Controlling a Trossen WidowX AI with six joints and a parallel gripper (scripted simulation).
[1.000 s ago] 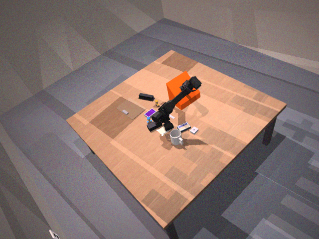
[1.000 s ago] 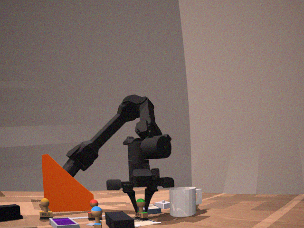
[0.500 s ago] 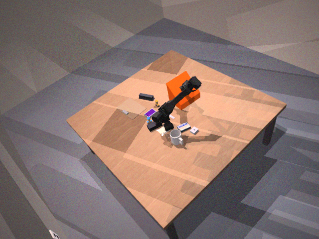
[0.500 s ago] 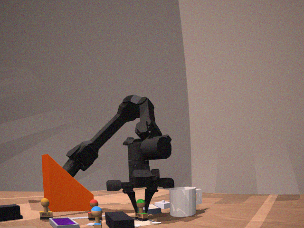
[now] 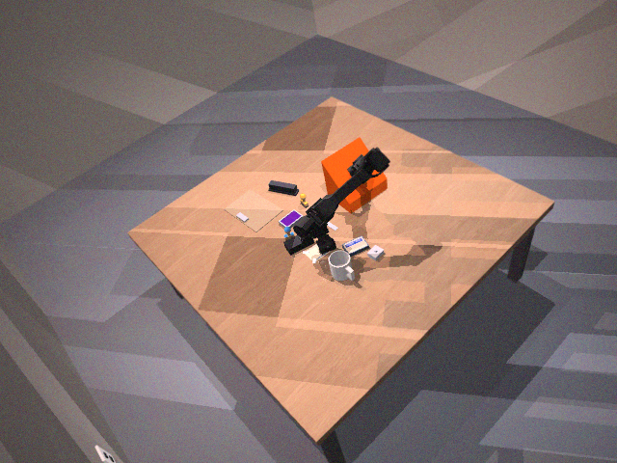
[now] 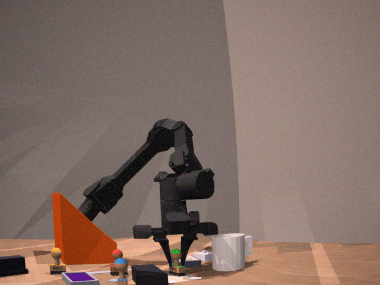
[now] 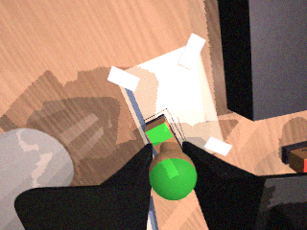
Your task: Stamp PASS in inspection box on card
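My gripper tip is right at the green stamp. Round my gripper tip: black box (100 mm to the right, 50 mm ahead, 10 mm below); then blue tin (90 mm behind, 80 mm to the left, 10 mm below); then white card (20 mm to the right, 20 mm below, 20 mm ahead).
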